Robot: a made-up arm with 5 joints.
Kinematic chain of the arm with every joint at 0, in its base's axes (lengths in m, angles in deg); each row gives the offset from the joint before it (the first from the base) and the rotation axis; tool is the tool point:
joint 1: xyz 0 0 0.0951 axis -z
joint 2: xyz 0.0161 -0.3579 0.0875 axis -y
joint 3: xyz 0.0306 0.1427 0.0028 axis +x
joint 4: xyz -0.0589 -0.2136 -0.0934 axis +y
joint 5: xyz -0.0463 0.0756 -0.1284 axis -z
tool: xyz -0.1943 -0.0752 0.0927
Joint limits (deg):
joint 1: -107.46..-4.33
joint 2: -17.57..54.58
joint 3: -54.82..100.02
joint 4: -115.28..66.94
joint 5: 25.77..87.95
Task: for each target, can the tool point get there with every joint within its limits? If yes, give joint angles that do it. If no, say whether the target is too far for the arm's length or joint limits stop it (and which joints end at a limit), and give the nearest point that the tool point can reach.
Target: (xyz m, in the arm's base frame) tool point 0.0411 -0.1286 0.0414
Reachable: yes | joints -85.23 0.32 39.46 -34.48 77.43
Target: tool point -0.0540 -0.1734 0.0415
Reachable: yes | joints -76.90 12.48 81.78 -28.58 41.88
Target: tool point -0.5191 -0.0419 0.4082
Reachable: no: joint limits stop it (at a limit: joint 1, joint 2, joint 3) | nearest point -0.2523 -0.0746 0.2171 | short by 0.330 m
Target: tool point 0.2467 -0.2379 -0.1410
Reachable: yes | joints -46.66 28.88 -10.06 -45.90 38.12
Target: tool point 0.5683 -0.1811 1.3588
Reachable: no: too far | nearest point 0.2705 -0.0862 0.3921 | short by 1.016 m
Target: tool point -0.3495 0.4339 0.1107
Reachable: no: joint limits stop it (at a limit: joint 1, joint 2, joint 5) | nearest point -0.0972 0.2552 0.1149 | short by 0.309 m
